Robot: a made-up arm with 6 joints. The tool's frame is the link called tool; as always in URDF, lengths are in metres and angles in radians. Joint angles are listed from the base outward. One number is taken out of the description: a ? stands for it. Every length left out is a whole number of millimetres.
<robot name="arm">
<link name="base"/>
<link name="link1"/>
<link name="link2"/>
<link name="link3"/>
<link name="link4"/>
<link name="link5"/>
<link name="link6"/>
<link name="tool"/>
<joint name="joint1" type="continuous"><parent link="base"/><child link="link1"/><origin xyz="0.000 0.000 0.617" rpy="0.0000 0.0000 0.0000"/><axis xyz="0 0 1"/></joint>
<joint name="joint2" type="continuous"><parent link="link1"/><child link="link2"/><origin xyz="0.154 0.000 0.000" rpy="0.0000 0.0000 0.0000"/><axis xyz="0 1 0"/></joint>
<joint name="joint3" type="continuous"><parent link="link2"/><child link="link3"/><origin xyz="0.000 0.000 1.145" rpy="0.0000 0.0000 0.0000"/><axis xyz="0 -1 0"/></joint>
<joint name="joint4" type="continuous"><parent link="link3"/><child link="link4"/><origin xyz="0.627 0.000 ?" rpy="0.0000 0.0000 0.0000"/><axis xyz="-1 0 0"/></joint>
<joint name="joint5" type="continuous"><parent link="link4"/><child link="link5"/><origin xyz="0.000 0.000 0.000" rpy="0.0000 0.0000 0.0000"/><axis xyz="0 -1 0"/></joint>
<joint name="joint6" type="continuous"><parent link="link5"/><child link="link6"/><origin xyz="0.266 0.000 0.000" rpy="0.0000 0.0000 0.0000"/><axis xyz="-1 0 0"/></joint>
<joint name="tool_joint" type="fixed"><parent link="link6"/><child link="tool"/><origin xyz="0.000 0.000 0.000" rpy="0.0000 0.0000 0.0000"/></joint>
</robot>
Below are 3 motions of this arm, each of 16 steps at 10 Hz.
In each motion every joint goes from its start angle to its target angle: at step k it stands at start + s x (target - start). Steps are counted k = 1, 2, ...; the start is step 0. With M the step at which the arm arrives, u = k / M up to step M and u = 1 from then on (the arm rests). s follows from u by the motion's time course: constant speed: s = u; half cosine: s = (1 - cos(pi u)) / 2; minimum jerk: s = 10 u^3 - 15 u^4 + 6 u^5.
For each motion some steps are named. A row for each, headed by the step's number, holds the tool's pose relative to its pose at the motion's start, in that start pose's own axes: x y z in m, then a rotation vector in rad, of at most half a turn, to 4 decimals.
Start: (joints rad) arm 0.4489 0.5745 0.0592 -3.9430 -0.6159 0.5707
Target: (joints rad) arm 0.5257 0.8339 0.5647 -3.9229 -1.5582 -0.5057
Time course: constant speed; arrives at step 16
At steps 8, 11, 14, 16:
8: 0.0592 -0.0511 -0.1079 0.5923 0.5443 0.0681
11: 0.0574 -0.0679 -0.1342 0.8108 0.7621 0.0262
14: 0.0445 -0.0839 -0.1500 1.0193 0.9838 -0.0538
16: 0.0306 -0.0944 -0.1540 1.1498 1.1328 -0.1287

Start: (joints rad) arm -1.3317 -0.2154 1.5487 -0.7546 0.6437 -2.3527
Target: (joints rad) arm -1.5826 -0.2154 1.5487 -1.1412 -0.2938 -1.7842
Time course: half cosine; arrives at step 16
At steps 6, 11, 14, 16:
6: -0.0245 -0.0809 0.0535 -0.1311 -0.2012 -0.2233
11: -0.1068 -0.2004 0.1184 -0.3068 -0.4114 -0.6398
14: -0.1516 -0.2427 0.1356 -0.3632 -0.4580 -0.8238
16: -0.1616 -0.2509 0.1385 -0.3738 -0.4650 -0.8629

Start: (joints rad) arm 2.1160 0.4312 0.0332 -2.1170 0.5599 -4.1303
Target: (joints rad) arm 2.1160 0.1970 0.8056 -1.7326 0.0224 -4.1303
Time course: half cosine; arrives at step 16
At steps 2, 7, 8, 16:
2: -0.0215 -0.0064 0.0319 0.0047 -0.0519 0.0139
7: -0.2947 -0.0958 0.2947 0.0207 -0.5473 0.1147
8: -0.3855 -0.1273 0.3474 0.0161 -0.6787 0.1310
16: -0.9152 -0.3189 0.4627 -0.0656 -1.3294 0.1310

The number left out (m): 0.167
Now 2 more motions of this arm.
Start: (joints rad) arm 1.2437 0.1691 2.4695 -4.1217 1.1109 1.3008
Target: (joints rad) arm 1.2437 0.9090 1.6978 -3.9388 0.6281 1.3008
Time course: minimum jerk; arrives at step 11
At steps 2, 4, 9, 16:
2: 0.0238 -0.0207 0.0716 0.0464 -0.0360 -0.0070
4: 0.1038 -0.1678 0.4139 0.2514 -0.2177 -0.0443
9: -0.1013 -1.1312 1.3149 0.7553 -0.9075 -0.2624
16: -0.1400 -1.2086 1.3477 0.7785 -0.9537 -0.2835

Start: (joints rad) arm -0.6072 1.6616 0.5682 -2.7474 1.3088 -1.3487
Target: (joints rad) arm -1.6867 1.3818 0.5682 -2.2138 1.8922 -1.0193
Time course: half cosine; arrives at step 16
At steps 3, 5, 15, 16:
3: 0.0304 0.0829 -0.1336 0.0278 -0.0328 0.0383
5: 0.1011 0.2386 -0.3350 0.0742 -0.0934 0.1044
15: 0.7946 1.4075 -0.8403 0.3215 -0.6279 0.5207
16: 0.8043 1.4234 -0.8386 0.3241 -0.6369 0.5260

